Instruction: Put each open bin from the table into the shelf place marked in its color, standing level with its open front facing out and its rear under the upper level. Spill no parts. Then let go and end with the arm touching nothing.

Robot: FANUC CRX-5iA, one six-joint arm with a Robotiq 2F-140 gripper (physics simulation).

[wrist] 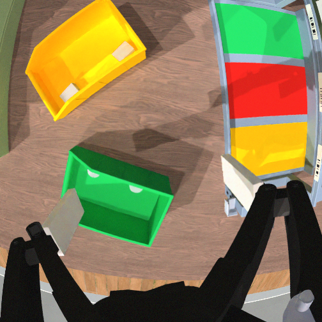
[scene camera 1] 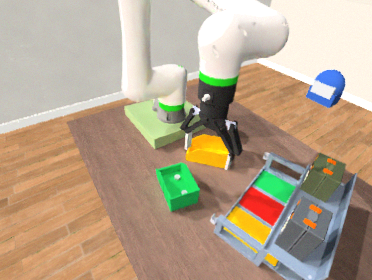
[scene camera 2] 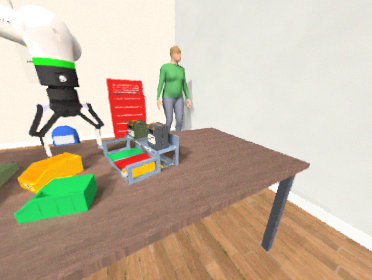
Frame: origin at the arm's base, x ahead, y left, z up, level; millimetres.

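Where they show: gripper, fingertip midpoint: (scene camera 1: 207, 156) (scene camera 2: 77, 148); arm's base, origin of the base link: (scene camera 1: 171, 115).
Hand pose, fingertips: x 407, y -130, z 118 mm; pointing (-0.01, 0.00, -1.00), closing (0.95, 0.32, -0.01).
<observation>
Things, the pixels of their top centre, and the offset from my fingertips. "pt": a spot on its surface instead.
- yellow bin, surface spot: (scene camera 1: 207, 158) pt dy +90, dx -82, dz -128 mm
- green bin, surface spot: (scene camera 1: 178, 189) pt dy -79, dx -44, dz -161 mm
- olive box, middle of its top: (scene camera 1: 329, 166) (scene camera 2: 136, 121) dy +254, dx +266, dz +35 mm
- dark grey box, middle of its top: (scene camera 1: 313, 215) (scene camera 2: 157, 124) dy +31, dx +322, dz +60 mm
The yellow bin (scene camera 1: 207, 158) (scene camera 2: 52, 169) (wrist: 85, 47) stands on the table with two small pale blocks inside. The green bin (scene camera 1: 178, 189) (scene camera 2: 62, 199) (wrist: 120, 212) stands nearer scene camera 2, with two small white round parts inside. The shelf (scene camera 1: 259, 258) (scene camera 2: 129, 174) (wrist: 265, 59) has a green place (scene camera 1: 275, 186) (scene camera 2: 125, 153) (wrist: 260, 32), a red place (scene camera 1: 261, 206) (scene camera 2: 132, 161) (wrist: 267, 90) and a yellow place (scene camera 1: 248, 225) (scene camera 2: 143, 169) (wrist: 270, 142). My gripper (scene camera 1: 208, 151) (scene camera 2: 74, 145) (wrist: 148, 185) is wide open and empty, above the table between the bins and the shelf.
An olive box (scene camera 1: 322, 179) (scene camera 2: 136, 129) and a dark grey box (scene camera 1: 304, 229) (scene camera 2: 157, 136) stand on the shelf's upper level. The pale green base plate (scene camera 1: 145, 125) carries the arm. A blue object (scene camera 1: 330, 85), a red cabinet (scene camera 2: 126, 107) and a person (scene camera 2: 173, 82) are beyond the table.
</observation>
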